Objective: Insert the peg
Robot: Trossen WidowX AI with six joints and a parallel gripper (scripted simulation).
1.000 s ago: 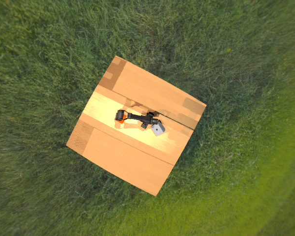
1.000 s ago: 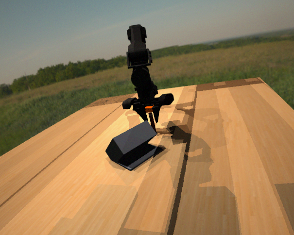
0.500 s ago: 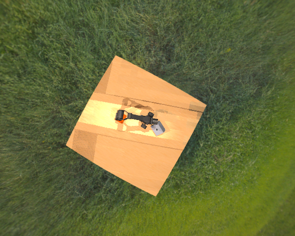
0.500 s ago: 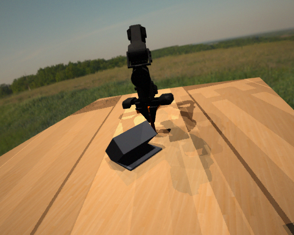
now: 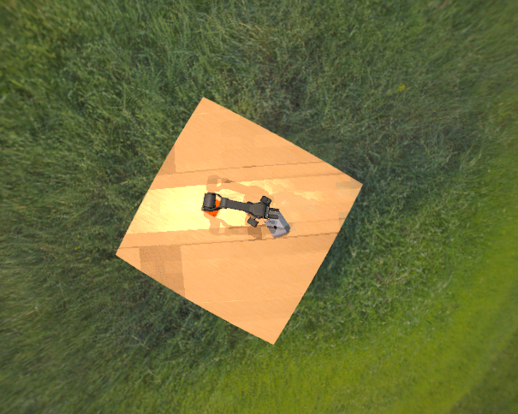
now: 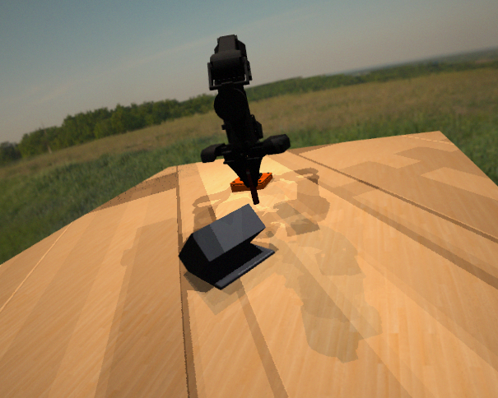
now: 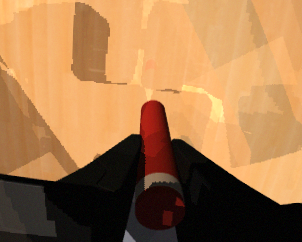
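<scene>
The sloped panel lies 14 cm ahead of my gripper tip, 5 cm to the right of it and 5 cm below it. The rest, counted from my gripper tip: peg: 2 cm above.
</scene>
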